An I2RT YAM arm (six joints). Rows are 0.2 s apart.
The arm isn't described. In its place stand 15 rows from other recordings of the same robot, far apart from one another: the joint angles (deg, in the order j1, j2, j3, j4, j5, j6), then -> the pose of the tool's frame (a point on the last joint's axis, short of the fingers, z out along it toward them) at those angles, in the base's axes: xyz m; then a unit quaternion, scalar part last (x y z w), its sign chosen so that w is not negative.
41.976, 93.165, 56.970, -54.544, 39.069, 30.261 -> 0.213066 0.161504 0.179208 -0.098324 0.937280 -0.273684 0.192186
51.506, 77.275, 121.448, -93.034, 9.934, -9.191 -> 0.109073 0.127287 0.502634 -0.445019 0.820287 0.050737 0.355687
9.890, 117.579, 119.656, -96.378, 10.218, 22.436 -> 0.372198 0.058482 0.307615 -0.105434 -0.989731 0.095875 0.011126
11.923, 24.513, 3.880, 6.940, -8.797, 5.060 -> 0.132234 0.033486 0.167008 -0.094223 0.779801 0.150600 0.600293
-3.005, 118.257, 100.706, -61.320, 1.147, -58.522 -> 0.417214 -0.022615 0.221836 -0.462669 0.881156 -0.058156 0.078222
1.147, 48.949, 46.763, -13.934, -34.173, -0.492 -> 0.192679 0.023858 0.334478 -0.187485 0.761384 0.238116 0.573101
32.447, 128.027, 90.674, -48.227, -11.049, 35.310 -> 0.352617 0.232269 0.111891 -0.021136 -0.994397 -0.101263 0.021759
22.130, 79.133, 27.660, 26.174, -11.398, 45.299 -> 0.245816 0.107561 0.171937 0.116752 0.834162 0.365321 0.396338
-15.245, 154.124, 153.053, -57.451, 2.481, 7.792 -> 0.540681 -0.148953 0.190685 0.197907 0.941729 -0.038419 0.269264
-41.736, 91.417, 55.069, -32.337, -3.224, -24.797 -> 0.224631 -0.197709 0.178488 0.139539 0.972414 -0.078289 0.169735
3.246, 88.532, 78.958, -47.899, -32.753, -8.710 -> 0.319086 0.037388 0.308195 -0.174454 0.907805 0.257551 0.281289
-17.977, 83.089, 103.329, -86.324, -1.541, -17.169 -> 0.230266 -0.073709 0.416459 0.004111 0.978207 -0.050009 0.201480
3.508, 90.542, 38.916, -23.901, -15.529, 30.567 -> 0.247648 0.024731 0.117800 0.213409 0.959644 0.164713 0.080064
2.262, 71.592, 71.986, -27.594, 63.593, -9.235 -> 0.262167 -0.021554 0.384614 0.200479 0.749303 -0.475836 0.414649
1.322, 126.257, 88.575, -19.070, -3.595, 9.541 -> 0.466580 0.013001 0.132505 0.059683 0.955912 0.056988 0.281820
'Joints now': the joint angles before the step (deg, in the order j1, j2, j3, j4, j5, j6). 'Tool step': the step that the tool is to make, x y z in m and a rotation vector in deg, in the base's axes. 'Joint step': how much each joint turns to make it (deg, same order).
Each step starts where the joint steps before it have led.
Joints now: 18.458, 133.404, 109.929, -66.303, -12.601, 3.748
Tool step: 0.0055, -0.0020, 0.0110, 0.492, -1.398, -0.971
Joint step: -0.460, -0.032, 2.458, -0.894, -0.021, 0.524
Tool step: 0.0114, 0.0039, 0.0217, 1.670, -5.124, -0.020
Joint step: 0.023, 0.020, 4.799, 0.620, -0.001, 0.044
